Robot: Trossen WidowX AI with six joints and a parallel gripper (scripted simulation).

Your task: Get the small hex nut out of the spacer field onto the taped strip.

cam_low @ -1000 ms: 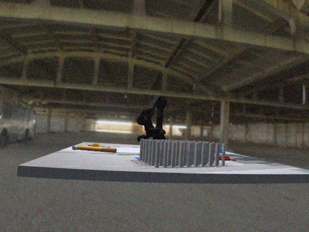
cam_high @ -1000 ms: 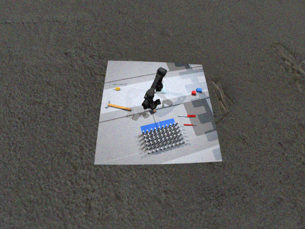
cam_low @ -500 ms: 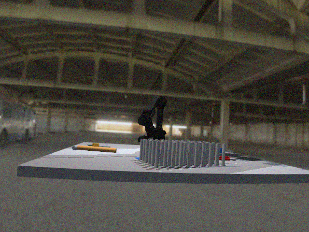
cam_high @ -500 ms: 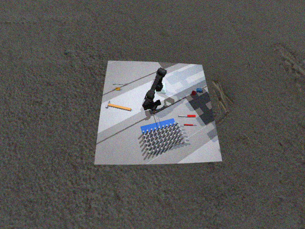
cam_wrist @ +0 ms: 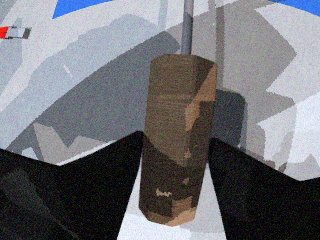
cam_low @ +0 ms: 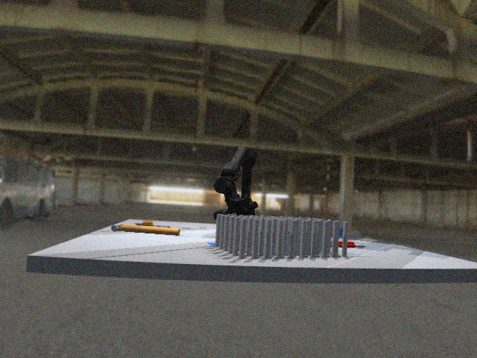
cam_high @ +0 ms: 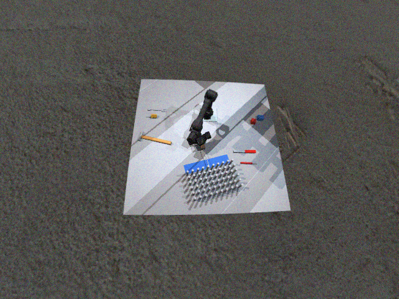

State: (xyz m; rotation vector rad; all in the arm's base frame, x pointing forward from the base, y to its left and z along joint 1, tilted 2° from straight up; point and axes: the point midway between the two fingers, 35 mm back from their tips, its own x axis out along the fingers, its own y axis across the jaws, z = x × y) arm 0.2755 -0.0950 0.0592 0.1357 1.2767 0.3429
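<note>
My gripper tip is now 170 mm short of the blue taped strip, 40 mm above it and 30 mm to the right of it. Also, from my gripper tip: wrench (390 mm behind, 370 mm to the right, 30 mm below); hook tool (100 mm ahead, 20 mm to the left); small yellow tool (400 mm to the right, 320 mm behind, 20 mm below).
</note>
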